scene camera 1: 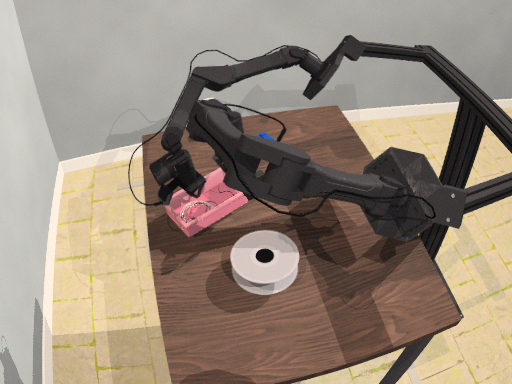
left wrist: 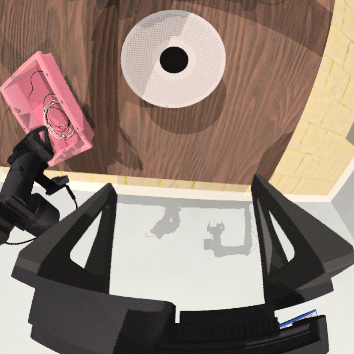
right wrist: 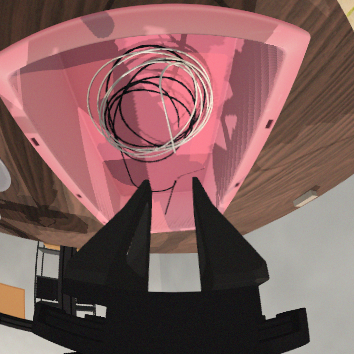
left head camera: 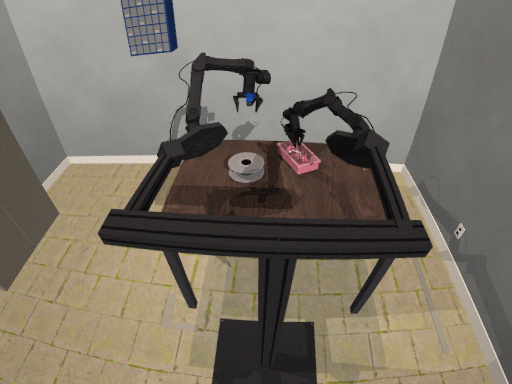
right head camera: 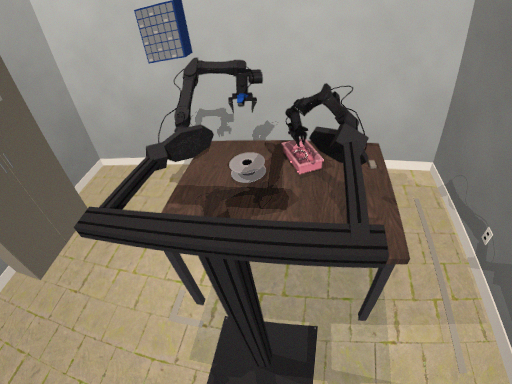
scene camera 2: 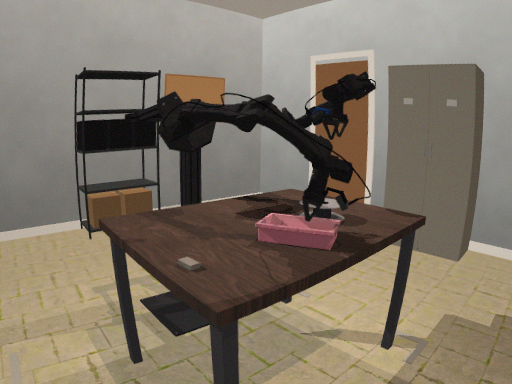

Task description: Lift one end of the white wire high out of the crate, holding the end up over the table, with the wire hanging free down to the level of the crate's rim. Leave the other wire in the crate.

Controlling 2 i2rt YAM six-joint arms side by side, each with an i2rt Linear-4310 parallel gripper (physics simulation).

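Places are measured from the left arm's base along level axes (x ahead, y left, z up), in centimetres.
Where they show: left gripper, fingertip midpoint: [left wrist: 181, 184] [left head camera: 246, 112] [right head camera: 242, 112] [scene camera 2: 335, 138]; right gripper, fingertip midpoint: [scene camera 1: 195, 194] [left wrist: 41, 129] [right wrist: 170, 183] [left head camera: 297, 147] [right head camera: 301, 145] [scene camera 2: 307, 220]; left arm's base at its link origin: [scene camera 1: 399, 194] [left head camera: 199, 140] [right head camera: 186, 142]; right arm's base at its link origin: [scene camera 1: 321, 71] [scene camera 2: 187, 125].
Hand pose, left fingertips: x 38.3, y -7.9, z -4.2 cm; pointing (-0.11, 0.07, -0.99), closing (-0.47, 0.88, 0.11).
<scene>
Each offset is from my left fingertips to the top centre of the thing. "spot": to the spot under its first point. Level surfaces: height alone.
The pink crate @(dx +13.6, dy -26.8, dz -28.0 cm) [left head camera: 308, 169] [right head camera: 312, 167] [scene camera 1: 220, 216] [scene camera 2: 295, 237] [left wrist: 75, 107] [right wrist: 165, 15] stands upright on the table. The white wire @(spot: dx +20.8, dy -27.5, dz -33.3 cm) [right wrist: 211, 100] [left wrist: 45, 117] lies coiled inside; a strand crosses the coil and ends at its lower edge in the right wrist view. The black wire @(spot: dx +4.8, dy -34.4, dz -34.0 cm) [right wrist: 162, 191] is coiled with it, and a loose part reaches toward the near end. My right gripper [left head camera: 296, 144] [right head camera: 300, 141] [right wrist: 170, 183] is over the crate, its fingers partly open with a narrow empty gap. My left gripper [left head camera: 248, 110] [right head camera: 242, 110] [scene camera 2: 335, 136] [left wrist: 181, 184] is wide open, high above the table, away from the crate.
A grey-white spool @(dx -5.4, dy -0.8, dz -27.8 cm) [left head camera: 237, 165] [right head camera: 237, 162] [scene camera 1: 247, 260] [left wrist: 145, 60] stands on the table @(dz -34.4 cm) [scene camera 1: 225, 340] beside the crate. A small beige block @(dx +19.5, dy -68.2, dz -32.9 cm) [right head camera: 372, 164] [scene camera 2: 189, 263] [right wrist: 305, 199] lies near a table edge. The left arm spans above the table in scene camera 1.
</scene>
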